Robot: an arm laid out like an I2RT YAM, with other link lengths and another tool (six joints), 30 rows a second.
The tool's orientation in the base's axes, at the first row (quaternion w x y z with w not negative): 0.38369 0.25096 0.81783 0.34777
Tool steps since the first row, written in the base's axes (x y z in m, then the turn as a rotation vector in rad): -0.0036 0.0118 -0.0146 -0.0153 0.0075 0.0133; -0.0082 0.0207 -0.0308 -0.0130 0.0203 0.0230; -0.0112 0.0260 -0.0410 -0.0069 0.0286 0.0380; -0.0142 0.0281 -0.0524 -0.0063 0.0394 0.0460; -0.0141 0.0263 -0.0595 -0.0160 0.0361 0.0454; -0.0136 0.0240 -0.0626 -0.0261 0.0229 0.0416; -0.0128 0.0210 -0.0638 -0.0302 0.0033 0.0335; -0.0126 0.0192 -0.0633 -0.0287 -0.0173 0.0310; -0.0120 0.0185 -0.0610 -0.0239 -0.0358 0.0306; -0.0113 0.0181 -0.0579 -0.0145 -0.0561 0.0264; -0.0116 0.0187 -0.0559 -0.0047 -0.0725 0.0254
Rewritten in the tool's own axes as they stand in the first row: 0.0167 -0.0042 0.0083 0.0079 0.0127 -0.0156; 0.0327 -0.0115 0.0155 0.0109 0.0285 -0.0135; 0.0427 -0.0164 0.0198 0.0062 0.0460 -0.0124; 0.0510 -0.0242 0.0235 0.0095 0.0590 -0.0116; 0.0529 -0.0307 0.0262 0.0132 0.0551 -0.0203; 0.0525 -0.0344 0.0271 0.0118 0.0424 -0.0316; 0.0505 -0.0371 0.0272 0.0046 0.0233 -0.0385; 0.0490 -0.0379 0.0265 -0.0091 0.0085 -0.0439; 0.0471 -0.0365 0.0256 -0.0243 -0.0028 -0.0468; 0.0450 -0.0343 0.0246 -0.0416 -0.0174 -0.0450; 0.0447 -0.0324 0.0237 -0.0579 -0.0272 -0.0428
